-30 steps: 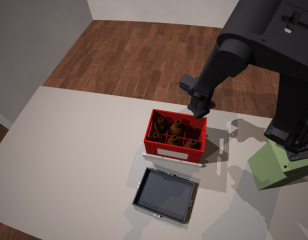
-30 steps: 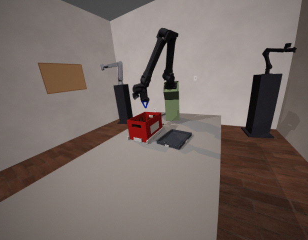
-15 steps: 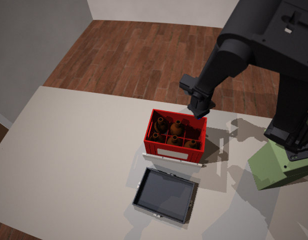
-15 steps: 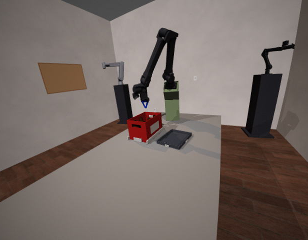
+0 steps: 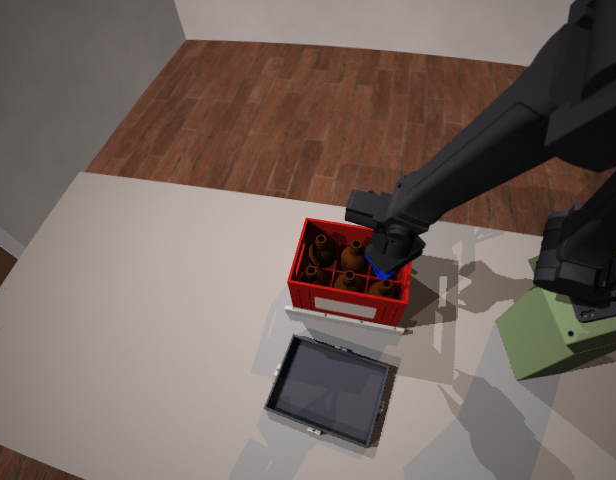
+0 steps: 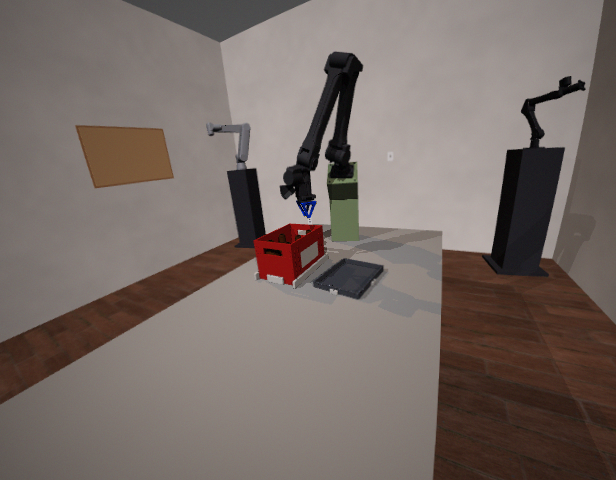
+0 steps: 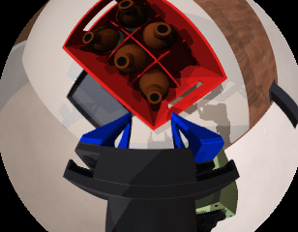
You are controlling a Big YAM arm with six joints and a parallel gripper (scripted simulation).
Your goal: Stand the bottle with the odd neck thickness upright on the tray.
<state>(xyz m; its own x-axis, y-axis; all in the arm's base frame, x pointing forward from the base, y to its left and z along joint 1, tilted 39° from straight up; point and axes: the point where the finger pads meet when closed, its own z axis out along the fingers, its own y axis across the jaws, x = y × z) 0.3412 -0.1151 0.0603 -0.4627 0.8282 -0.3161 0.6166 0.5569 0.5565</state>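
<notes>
My hand is 150 mm above the crate, 70 mm short of it and 60 mm to the left of it. Round my hand: dark grey tray (220 mm below, 210 mm to the left, 130 mm ahead); then brown bottle (170 mm ahead, 150 mm below, 30 mm to the right).
</notes>
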